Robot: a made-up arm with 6 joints.
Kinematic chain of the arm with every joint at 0, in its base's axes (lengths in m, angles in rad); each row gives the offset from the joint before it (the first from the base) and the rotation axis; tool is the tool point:
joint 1: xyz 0 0 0.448 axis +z
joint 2: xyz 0 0 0 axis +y
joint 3: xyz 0 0 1.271 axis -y
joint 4: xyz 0 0 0 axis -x
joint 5: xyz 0.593 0 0 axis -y
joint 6: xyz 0 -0.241 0 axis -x
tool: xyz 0 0 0
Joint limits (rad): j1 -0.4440..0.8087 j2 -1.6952..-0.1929 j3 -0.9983..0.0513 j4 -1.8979..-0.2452 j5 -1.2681..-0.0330 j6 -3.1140..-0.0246
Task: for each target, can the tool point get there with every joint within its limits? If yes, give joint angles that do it. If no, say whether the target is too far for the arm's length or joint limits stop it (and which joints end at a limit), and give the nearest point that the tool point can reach.
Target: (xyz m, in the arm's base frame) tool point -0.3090 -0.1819 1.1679
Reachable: yes | joints 0.0139 -0.7872 -0.8114 -0.7422 -1.1564 -2.7808
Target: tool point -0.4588 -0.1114 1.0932
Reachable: yes | joints 0.1578 -1.0605 -0.6407 -1.4128 -0.4436 -1.7050
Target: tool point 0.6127 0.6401 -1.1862
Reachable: no: joint limits stop it (at a limit: joint 1, joint 2, joint 3, joint 4) | nearest point -0.5627 0.3534 0.4959 | short by 2.072 m
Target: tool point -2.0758 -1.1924 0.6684
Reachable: no: too far | nearest point -1.1515 -0.6615 0.8844 | short by 1.088 m
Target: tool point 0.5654 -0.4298 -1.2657
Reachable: no: joint limits stop it (at a limit: joint 1, joint 2, joint 3) | nearest point -0.3991 -0.5316 0.4961 | short by 2.011 m
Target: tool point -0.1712 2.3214 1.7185
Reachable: no: too far | nearest point -0.7138 0.4253 1.3605 | short by 2.004 m
